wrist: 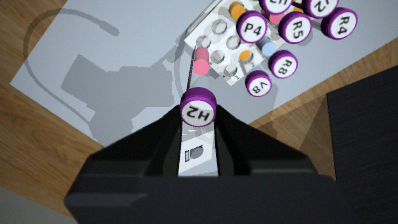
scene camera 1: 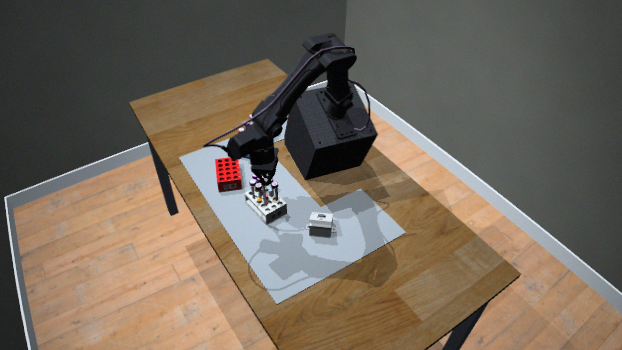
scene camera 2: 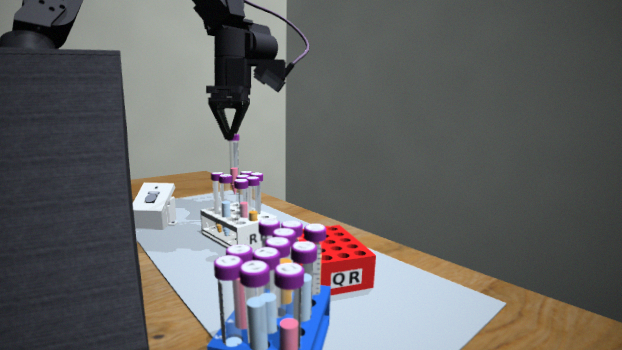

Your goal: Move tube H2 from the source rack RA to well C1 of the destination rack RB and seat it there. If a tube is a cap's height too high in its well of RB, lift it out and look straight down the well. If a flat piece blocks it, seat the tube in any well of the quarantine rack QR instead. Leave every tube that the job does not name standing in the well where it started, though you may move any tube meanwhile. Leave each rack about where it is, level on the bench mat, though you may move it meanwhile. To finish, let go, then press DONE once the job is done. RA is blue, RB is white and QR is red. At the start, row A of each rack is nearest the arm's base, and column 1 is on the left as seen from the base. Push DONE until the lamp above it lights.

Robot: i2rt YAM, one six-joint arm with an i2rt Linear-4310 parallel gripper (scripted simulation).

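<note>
My gripper [scene camera 2: 230, 139], also in wrist view [wrist: 198, 112]. Red rack QR [scene camera 2: 348, 270], also in scene camera 1 [scene camera 1: 231, 181]; out of frame in the wrist view. White done box [wrist: 192, 137]. Grey mat [wrist: 108, 76].
</note>
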